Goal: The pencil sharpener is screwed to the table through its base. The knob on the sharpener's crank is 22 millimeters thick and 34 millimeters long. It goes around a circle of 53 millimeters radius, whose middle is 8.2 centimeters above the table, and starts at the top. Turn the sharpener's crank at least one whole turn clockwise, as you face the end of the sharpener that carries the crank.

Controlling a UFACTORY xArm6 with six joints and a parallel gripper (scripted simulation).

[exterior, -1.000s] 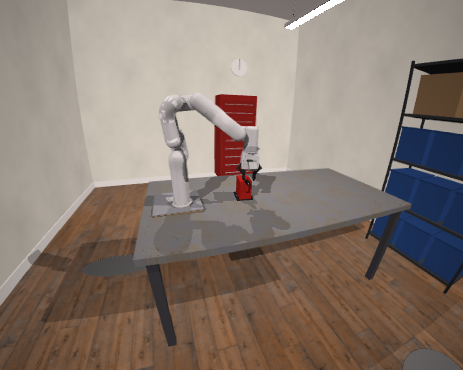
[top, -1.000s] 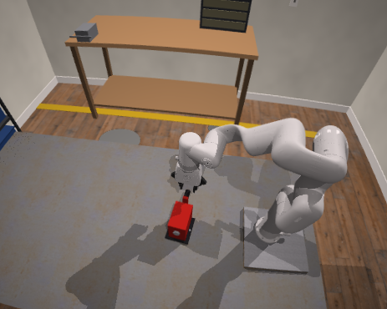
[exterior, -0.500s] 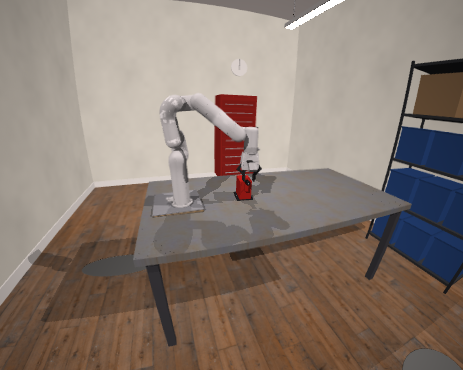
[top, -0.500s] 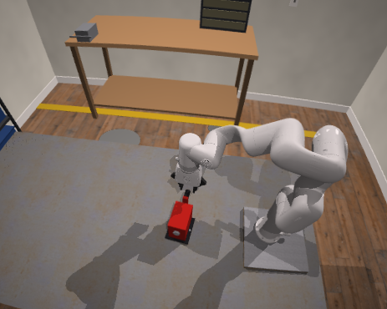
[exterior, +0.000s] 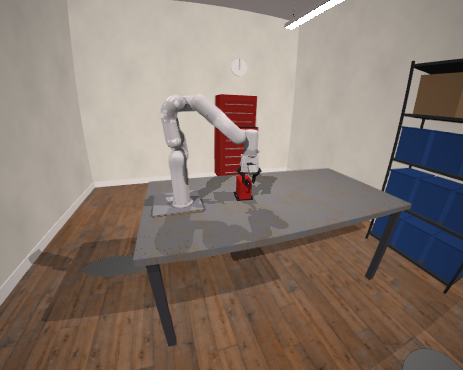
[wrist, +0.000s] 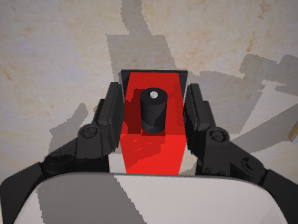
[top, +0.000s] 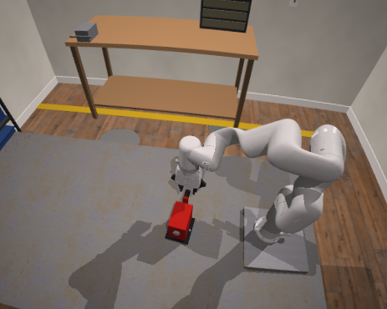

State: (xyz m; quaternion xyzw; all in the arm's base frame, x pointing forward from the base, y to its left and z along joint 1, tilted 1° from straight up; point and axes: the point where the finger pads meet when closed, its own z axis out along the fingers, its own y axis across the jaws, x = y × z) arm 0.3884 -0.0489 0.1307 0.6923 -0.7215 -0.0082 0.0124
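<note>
The crank knob is 20 mm to the left of my hand and 20 mm below it.
</note>
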